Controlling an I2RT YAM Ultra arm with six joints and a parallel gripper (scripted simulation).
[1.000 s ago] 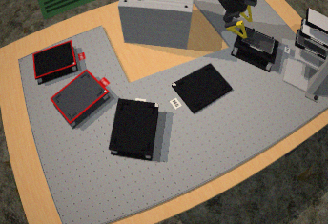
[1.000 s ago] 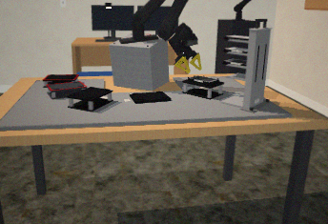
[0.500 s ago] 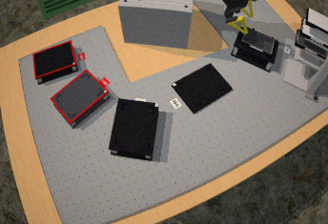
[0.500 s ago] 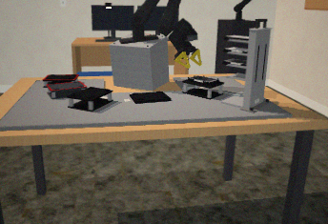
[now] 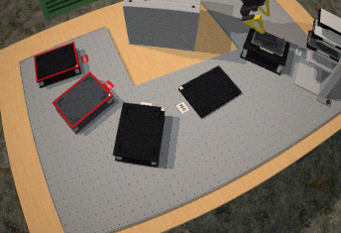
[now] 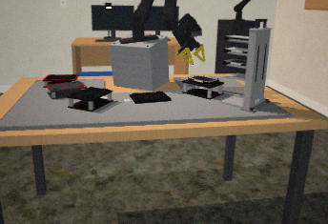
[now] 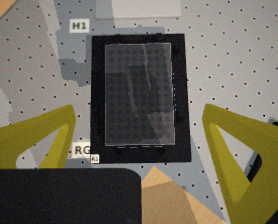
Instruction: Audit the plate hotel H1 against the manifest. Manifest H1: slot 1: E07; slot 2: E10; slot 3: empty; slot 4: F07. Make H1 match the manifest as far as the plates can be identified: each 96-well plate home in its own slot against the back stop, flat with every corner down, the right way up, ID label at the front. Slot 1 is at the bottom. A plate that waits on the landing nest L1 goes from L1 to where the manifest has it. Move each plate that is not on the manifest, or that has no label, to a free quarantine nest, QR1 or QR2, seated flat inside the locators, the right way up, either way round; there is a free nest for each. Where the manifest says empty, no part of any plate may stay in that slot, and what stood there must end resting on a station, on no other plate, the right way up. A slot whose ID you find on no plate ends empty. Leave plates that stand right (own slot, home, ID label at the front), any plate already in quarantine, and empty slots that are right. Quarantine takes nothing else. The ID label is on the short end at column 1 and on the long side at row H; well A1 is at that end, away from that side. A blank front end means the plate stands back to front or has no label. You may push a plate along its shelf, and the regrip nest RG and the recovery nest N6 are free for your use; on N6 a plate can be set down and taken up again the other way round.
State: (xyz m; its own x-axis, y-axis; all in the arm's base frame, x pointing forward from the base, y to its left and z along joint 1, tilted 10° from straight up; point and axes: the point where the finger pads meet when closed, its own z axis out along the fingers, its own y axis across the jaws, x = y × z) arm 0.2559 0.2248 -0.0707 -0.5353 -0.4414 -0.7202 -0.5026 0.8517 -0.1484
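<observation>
The black regrip nest RG is 10 cm below my hand, 3 cm ahead of it and 2 cm to the left of it. Round my hand: pale grey 96-well plate (19 cm ahead, 12 cm to the left, 7 cm above); then A1 mark (9 cm below, 6 cm behind, 3 cm to the left); then RG tag (15 cm below, 7 cm behind, 6 cm to the left).
</observation>
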